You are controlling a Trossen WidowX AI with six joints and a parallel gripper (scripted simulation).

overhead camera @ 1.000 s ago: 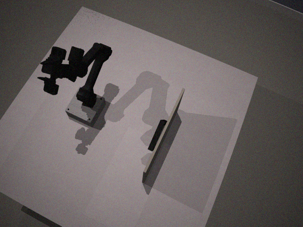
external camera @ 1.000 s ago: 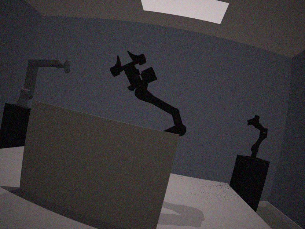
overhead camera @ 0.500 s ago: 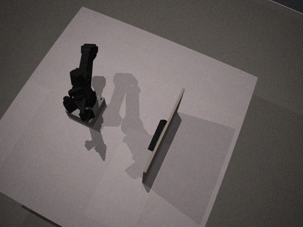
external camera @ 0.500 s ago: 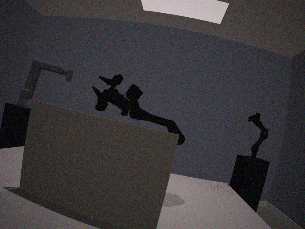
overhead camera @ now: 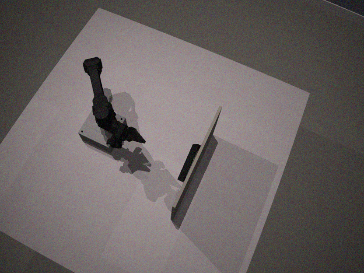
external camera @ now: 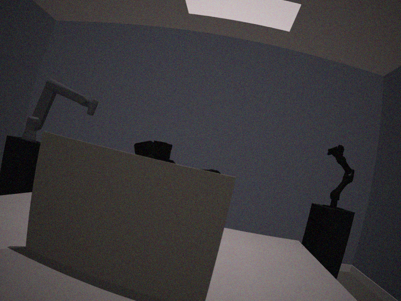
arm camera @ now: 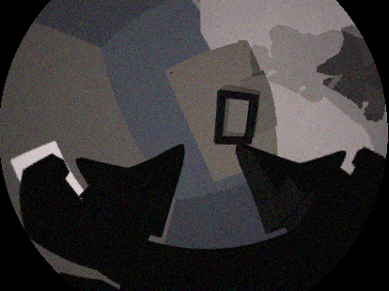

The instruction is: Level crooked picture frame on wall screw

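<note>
My gripper tip is now 21 cm short of the picture frame, 1 cm to the right of it and 10 cm above it. Also, from my gripper tip: beige wall panel (22 cm ahead, 1 cm to the left, 10 cm below).
</note>
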